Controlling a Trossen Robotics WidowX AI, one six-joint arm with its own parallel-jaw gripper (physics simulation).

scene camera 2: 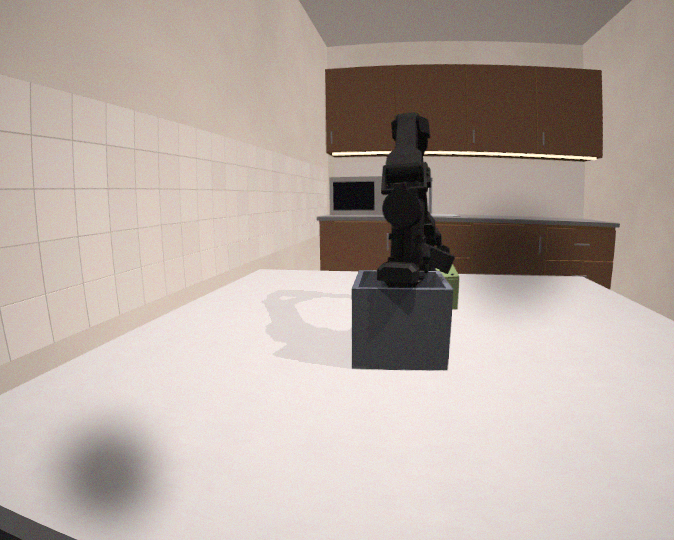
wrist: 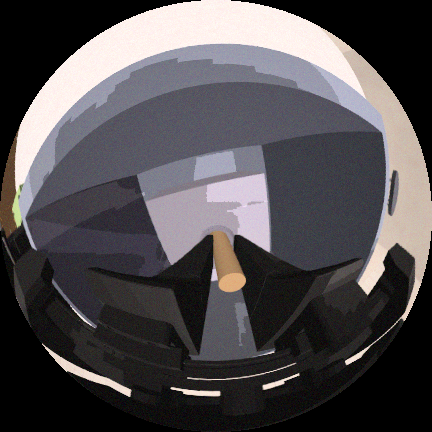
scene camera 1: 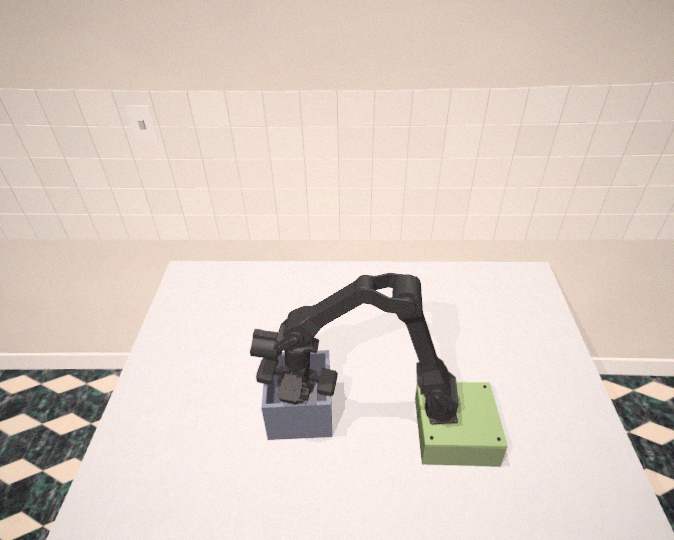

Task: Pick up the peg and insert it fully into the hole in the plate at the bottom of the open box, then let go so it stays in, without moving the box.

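Pixels of known places: gripper, fingertip midpoint: (wrist: 223,240); arm's base, origin of the base link: (scene camera 1: 441,412).
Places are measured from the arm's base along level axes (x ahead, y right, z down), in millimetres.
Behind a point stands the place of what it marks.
Observation:
The open box (scene camera 1: 299,421) @(x 336, y 6, z 7 mm) (scene camera 2: 400,331) @(x 417, y 90, z 14 mm) (wrist: 220,120) is blue-grey and stands upright on the table. A light plate (wrist: 185,215) @(x 320, y 59, z 24 mm) lies at its bottom, in the wrist view. The peg (wrist: 227,260) @(x 341, y 77, z -14 mm) is a tan round rod between the fingertips. Its near end faces the wrist camera and its far end is over the hole's round rim (wrist: 211,232) @(x 335, y 81, z 29 mm) in the plate; how deep it sits cannot be told. My gripper (wrist: 223,240) @(x 342, y 80, z 12 mm) is shut on the peg, with its fingers down inside the box. The box walls and the gripper body hide the peg in both scene views.
The arm's base stands on a green block (scene camera 1: 475,416) @(x -77, y -17, z -2 mm) (scene camera 2: 453,289) @(x 54, y -68, z 29 mm) to the right of the box in scene camera 1. The arm arches over the white table (scene camera 1: 371,483) @(x 178, y -118, z 82 mm) (scene camera 2: 281,438) @(x 624, y 239, z 82 mm). The box walls surround the fingers. A tiled wall (scene camera 1: 354,168) stands behind the table.

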